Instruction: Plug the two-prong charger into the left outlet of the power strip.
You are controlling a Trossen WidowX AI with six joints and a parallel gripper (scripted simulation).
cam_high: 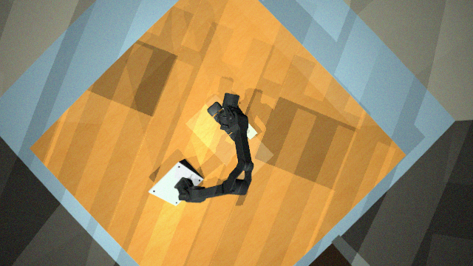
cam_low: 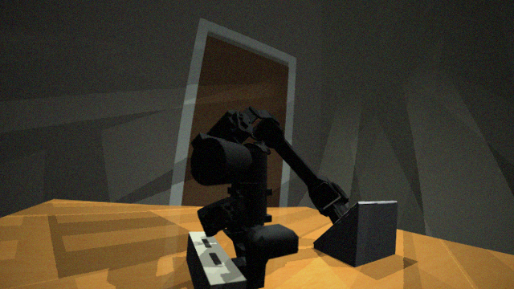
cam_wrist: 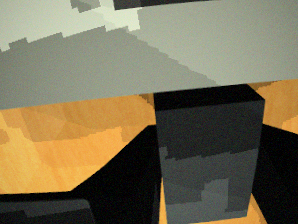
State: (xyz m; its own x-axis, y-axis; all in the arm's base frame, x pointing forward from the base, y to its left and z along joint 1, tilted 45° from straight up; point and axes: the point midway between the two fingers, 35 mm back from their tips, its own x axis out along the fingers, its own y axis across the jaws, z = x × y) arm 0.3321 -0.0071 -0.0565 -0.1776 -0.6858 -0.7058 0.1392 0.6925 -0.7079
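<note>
Now: gripper tip 20 mm short of the box-shaped charger and 10 mm below it.
</note>
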